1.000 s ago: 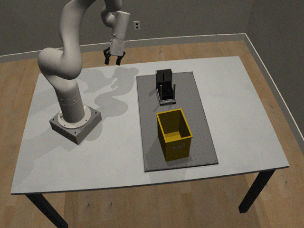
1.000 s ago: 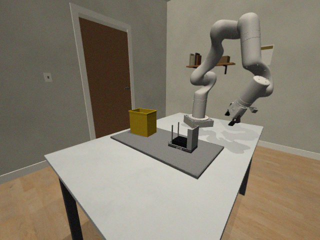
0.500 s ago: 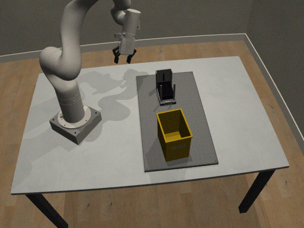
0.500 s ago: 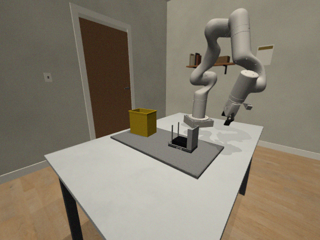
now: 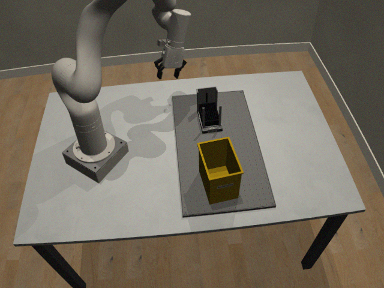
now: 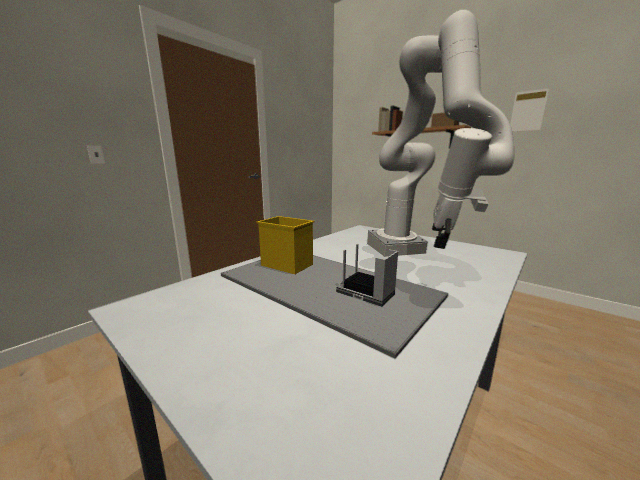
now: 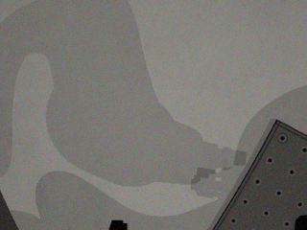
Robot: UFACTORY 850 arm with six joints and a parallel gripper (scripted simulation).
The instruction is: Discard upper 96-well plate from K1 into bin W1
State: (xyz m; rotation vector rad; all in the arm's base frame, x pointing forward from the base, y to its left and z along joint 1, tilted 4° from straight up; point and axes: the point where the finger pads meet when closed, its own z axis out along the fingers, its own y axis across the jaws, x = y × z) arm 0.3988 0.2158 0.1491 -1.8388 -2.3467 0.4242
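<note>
Right now the black 96-well plate is 150 mm ahead of my hand, 170 mm to the right of it and 130 mm below it. Also, from my hand: yellow plastics bin W1: 60 mm ahead, 540 mm to the right, 90 mm below.
</note>
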